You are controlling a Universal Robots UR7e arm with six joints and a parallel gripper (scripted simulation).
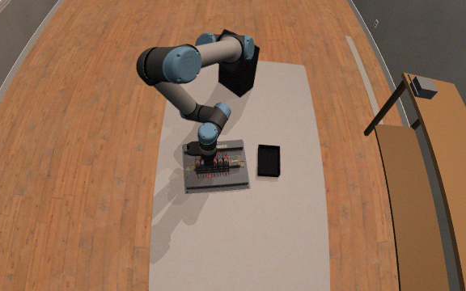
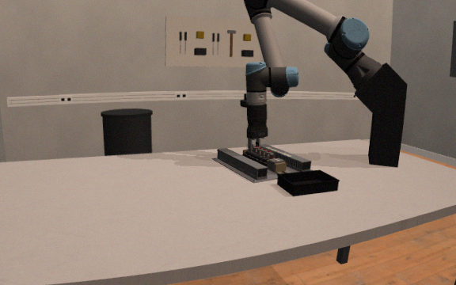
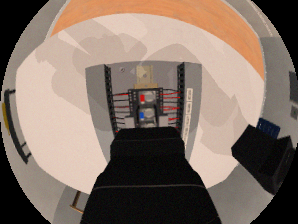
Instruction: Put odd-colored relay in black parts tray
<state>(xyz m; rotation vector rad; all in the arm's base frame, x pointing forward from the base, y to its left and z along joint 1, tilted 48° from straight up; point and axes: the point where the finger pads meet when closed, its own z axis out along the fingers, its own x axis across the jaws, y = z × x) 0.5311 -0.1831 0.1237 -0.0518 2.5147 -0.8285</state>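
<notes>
Right now my hand is 10 mm past the red-button relay, 30 mm to the left of it and 10 mm above it. From my hand the other things lie so: grey relay panel 10 mm ahead, 60 mm to the left, 40 mm below; then black parts tray 50 mm ahead, 330 mm to the left, 40 mm below.
</notes>
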